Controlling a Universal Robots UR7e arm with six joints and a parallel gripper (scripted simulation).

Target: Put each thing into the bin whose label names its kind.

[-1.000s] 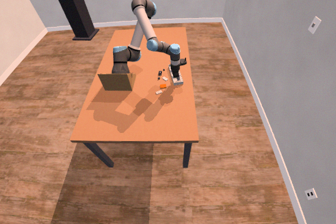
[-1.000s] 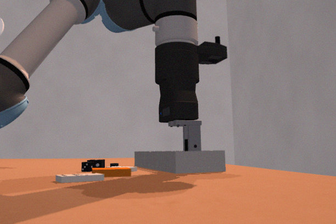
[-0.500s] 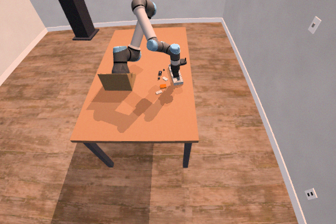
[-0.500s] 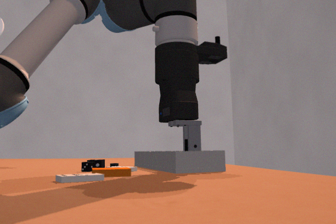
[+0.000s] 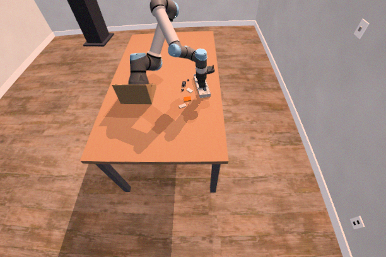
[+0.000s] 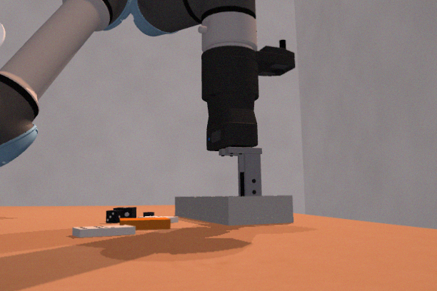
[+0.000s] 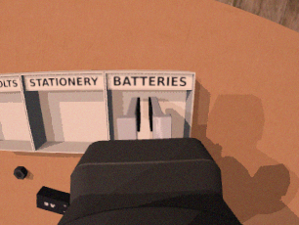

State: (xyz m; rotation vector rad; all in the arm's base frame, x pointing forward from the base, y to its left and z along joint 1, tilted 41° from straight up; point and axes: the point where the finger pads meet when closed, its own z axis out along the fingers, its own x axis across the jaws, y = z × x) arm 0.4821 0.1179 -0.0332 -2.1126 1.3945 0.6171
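The grey bin tray lies 70 mm to the left of my hand, 30 mm below it and 30 mm behind it. The rest, counted from my hand: orange domino (120 mm behind, 80 mm to the right, 40 mm below); black die (180 mm behind, 40 mm below, 10 mm to the left); black 9V battery (180 mm behind, 60 mm to the left, 40 mm below).
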